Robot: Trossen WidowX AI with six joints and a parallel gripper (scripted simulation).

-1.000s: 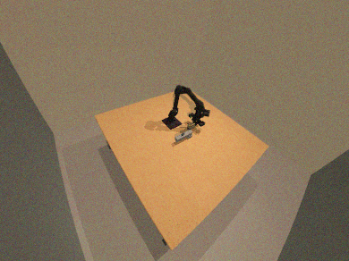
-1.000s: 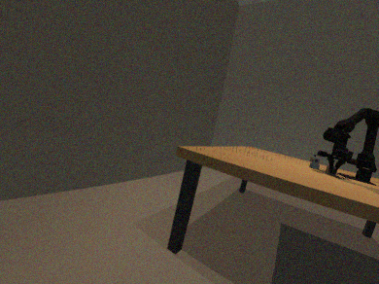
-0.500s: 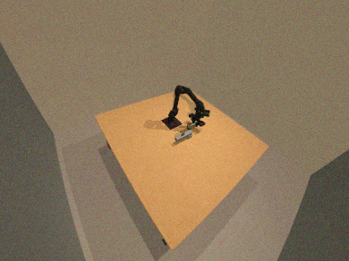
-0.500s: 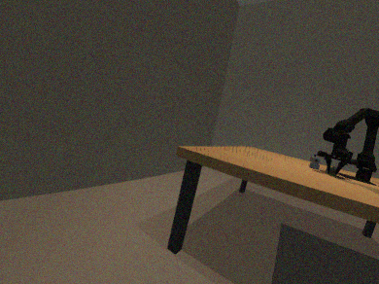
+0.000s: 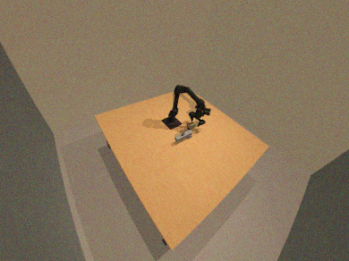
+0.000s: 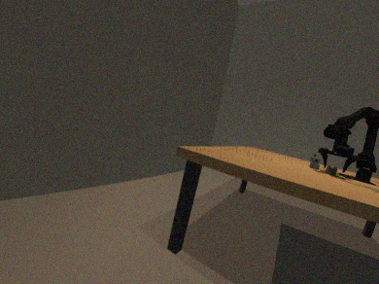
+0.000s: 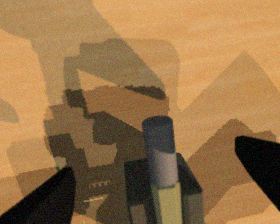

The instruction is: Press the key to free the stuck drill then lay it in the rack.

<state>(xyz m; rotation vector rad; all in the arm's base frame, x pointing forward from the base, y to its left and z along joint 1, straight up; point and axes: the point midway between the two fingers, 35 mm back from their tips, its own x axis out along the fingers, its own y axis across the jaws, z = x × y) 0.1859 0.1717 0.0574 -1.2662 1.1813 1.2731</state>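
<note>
The drill lies 40 mm to the right of my gripper tip and 10 mm above it. From my gripper tip the other things lie so: pale grey block (90 mm ahead, 210 mm to the right, 10 mm above); dark frame (50 mm to the right, 10 mm below).
</note>
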